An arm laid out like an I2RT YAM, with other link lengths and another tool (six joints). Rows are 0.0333 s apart.
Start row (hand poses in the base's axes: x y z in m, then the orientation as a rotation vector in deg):
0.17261, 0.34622, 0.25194, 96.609, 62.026, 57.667
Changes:
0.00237, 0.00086, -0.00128, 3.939, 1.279, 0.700
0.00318, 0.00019, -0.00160, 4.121, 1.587, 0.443
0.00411, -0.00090, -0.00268, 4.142, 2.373, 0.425
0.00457, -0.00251, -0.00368, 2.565, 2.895, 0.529
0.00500, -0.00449, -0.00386, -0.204, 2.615, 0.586
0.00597, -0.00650, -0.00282, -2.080, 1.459, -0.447
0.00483, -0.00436, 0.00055, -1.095, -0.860, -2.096
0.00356, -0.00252, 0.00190, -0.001, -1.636, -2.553
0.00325, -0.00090, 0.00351, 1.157, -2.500, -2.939
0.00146, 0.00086, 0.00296, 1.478, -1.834, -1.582
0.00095, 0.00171, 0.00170, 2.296, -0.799, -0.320
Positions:
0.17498, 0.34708, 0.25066, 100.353, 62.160, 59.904
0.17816, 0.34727, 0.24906, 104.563, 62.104, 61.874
0.18227, 0.34637, 0.24638, 109.384, 62.410, 63.195
0.18684, 0.34386, 0.24270, 113.355, 63.630, 62.915
0.19184, 0.33937, 0.23884, 114.948, 65.703, 60.750
0.19781, 0.33287, 0.23602, 114.578, 66.592, 57.625
0.20264, 0.32851, 0.23657, 113.913, 64.131, 56.502
0.20620, 0.32599, 0.23847, 113.696, 60.455, 56.630
0.20945, 0.32509, 0.24198, 113.860, 55.547, 58.096
0.21091, 0.32595, 0.24494, 114.251, 52.348, 59.864
0.21186, 0.32766, 0.24664, 115.655, 50.748, 61.907

